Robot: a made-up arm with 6 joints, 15 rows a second.
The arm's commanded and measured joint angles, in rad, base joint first. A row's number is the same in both.
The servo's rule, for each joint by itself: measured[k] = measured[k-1] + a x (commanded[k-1-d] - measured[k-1]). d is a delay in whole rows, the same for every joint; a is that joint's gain. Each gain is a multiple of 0.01, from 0.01 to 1. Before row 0 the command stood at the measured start. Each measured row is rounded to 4 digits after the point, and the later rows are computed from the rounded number. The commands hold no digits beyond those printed.
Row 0, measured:
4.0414, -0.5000, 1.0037, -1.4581, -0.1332, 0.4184
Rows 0 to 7, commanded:
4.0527, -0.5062, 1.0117, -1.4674, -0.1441, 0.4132
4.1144, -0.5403, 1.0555, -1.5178, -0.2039, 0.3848
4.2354, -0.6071, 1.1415, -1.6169, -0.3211, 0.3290
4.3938, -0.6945, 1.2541, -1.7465, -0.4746, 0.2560
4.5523, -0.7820, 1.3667, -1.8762, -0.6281, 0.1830
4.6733, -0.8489, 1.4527, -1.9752, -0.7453, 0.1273
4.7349, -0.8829, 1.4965, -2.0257, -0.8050, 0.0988
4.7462, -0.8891, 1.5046, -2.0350, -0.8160, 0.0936
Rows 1 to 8, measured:
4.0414, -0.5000, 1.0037, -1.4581, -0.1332, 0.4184
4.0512, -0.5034, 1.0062, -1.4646, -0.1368, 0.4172
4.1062, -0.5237, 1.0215, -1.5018, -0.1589, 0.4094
4.2186, -0.5696, 1.0587, -1.5824, -0.2124, 0.3901
4.3710, -0.6383, 1.1193, -1.6973, -0.2989, 0.3579
4.5287, -0.7173, 1.1960, -1.8225, -0.4075, 0.3159
4.6545, -0.7897, 1.2756, -1.9294, -0.5190, 0.2706
4.7244, -0.8410, 1.3441, -1.9968, -0.6134, 0.2294
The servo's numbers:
d 1
a 0.87 0.55 0.31 0.70 0.33 0.24

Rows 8 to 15, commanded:
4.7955, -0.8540, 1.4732, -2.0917, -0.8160, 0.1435
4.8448, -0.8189, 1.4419, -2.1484, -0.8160, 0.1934
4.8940, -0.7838, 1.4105, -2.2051, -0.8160, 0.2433
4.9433, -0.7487, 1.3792, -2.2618, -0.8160, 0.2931
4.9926, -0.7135, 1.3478, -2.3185, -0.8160, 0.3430
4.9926, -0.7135, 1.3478, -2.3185, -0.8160, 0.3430
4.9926, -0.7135, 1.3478, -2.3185, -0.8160, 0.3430
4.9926, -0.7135, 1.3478, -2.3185, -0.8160, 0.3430
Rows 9 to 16, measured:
4.7434, -0.8675, 1.3939, -2.0235, -0.6803, 0.1968
4.7887, -0.8601, 1.4185, -2.0712, -0.7251, 0.1840
4.8375, -0.8374, 1.4258, -2.1252, -0.7551, 0.1863
4.8867, -0.8079, 1.4211, -2.1811, -0.7752, 0.2000
4.9359, -0.7753, 1.4081, -2.2376, -0.7887, 0.2223
4.9852, -0.7413, 1.3894, -2.2942, -0.7977, 0.2513
4.9916, -0.7260, 1.3765, -2.3112, -0.8037, 0.2733
4.9925, -0.7191, 1.3676, -2.3163, -0.8078, 0.2900

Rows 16 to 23, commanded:
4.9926, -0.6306, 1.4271, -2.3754, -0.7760, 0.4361
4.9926, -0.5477, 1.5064, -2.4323, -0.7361, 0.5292
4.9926, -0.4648, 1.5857, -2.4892, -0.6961, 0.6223
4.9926, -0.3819, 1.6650, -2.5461, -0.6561, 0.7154
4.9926, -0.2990, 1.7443, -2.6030, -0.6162, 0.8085
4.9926, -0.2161, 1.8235, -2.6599, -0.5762, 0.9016
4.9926, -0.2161, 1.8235, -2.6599, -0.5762, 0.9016
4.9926, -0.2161, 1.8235, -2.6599, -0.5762, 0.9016
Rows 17 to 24, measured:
4.9926, -0.7160, 1.3615, -2.3178, -0.8105, 0.3027
4.9926, -0.6690, 1.3818, -2.3581, -0.7991, 0.3347
4.9926, -0.6023, 1.4204, -2.4100, -0.7783, 0.3814
4.9926, -0.5267, 1.4716, -2.4654, -0.7512, 0.4392
4.9926, -0.4471, 1.5316, -2.5219, -0.7198, 0.5055
4.9926, -0.3656, 1.5975, -2.5787, -0.6856, 0.5782
4.9926, -0.2834, 1.6676, -2.6355, -0.6495, 0.6558
4.9926, -0.2464, 1.7159, -2.6526, -0.6253, 0.7148

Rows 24 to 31, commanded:
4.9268, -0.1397, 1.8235, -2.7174, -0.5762, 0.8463
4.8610, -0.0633, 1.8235, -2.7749, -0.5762, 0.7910
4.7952, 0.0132, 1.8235, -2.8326, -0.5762, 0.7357
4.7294, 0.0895, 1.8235, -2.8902, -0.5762, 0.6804
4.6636, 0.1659, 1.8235, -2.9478, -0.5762, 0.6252
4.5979, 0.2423, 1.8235, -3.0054, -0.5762, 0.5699
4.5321, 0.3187, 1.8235, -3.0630, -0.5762, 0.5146
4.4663, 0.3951, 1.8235, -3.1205, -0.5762, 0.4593
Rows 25 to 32, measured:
4.9926, -0.2297, 1.7493, -2.6577, -0.6091, 0.7596
4.9354, -0.1802, 1.7723, -2.6995, -0.5982, 0.7804
4.8707, -0.1159, 1.7882, -2.7523, -0.5909, 0.7829
4.8050, -0.0449, 1.7991, -2.8085, -0.5860, 0.7716
4.7392, 0.0290, 1.8067, -2.8657, -0.5828, 0.7497
4.6734, 0.1043, 1.8119, -2.9232, -0.5806, 0.7198
4.6077, 0.1802, 1.8155, -2.9807, -0.5791, 0.6838
4.5419, 0.2564, 1.8180, -3.0383, -0.5781, 0.6432

